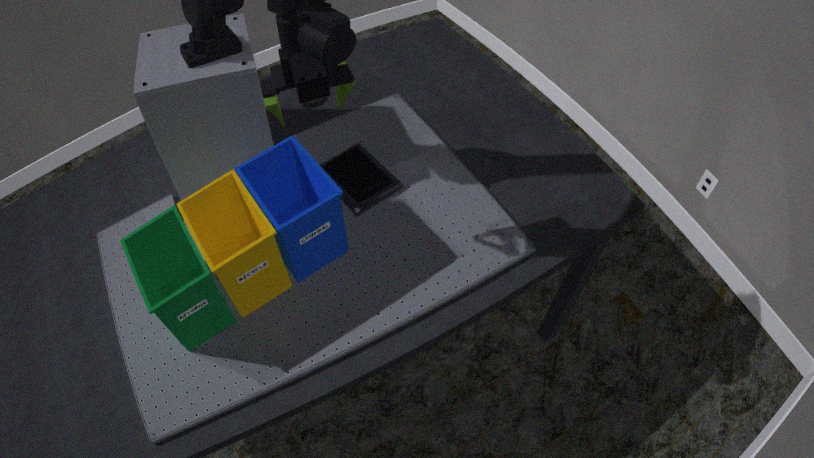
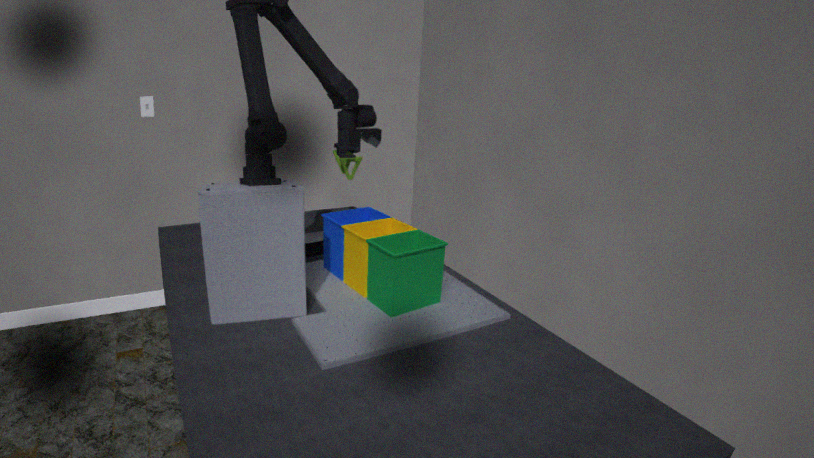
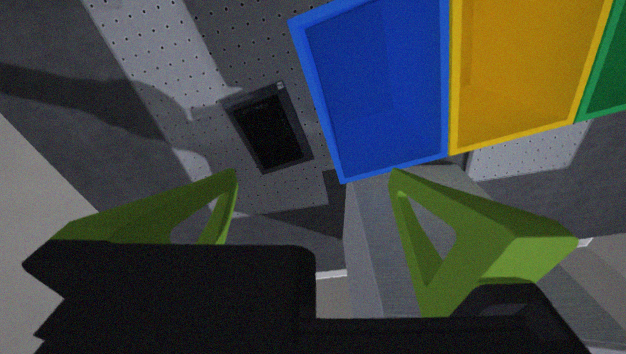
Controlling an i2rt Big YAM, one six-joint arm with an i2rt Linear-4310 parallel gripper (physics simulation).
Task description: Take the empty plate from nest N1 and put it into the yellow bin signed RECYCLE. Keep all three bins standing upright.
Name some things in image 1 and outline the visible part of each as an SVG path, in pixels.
My gripper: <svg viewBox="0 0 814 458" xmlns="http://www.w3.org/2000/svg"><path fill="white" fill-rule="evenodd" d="M270 68L271 77L262 79L260 84L266 109L276 116L284 127L277 95L279 95L280 91L294 88L296 85L286 87L281 64ZM344 61L337 65L328 64L329 88L335 86L340 111L343 108L346 97L354 86L354 77L348 64ZM281 46L281 50L286 53L294 54L304 52L298 52L298 49L285 49Z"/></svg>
A blue general bin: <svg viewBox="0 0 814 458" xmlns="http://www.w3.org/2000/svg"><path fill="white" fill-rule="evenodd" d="M292 135L235 168L235 171L276 230L277 234L274 237L283 262L299 283L347 253L349 248L340 196L344 194L343 191Z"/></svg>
A green returns bin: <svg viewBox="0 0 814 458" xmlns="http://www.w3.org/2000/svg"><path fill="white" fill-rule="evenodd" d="M174 205L120 241L149 313L155 313L170 332L190 352L237 322L214 283L208 267Z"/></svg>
A yellow recycle bin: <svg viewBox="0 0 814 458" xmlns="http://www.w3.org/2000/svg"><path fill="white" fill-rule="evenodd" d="M233 169L176 205L213 274L217 274L243 318L291 288L292 283L274 237L277 234L276 230Z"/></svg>
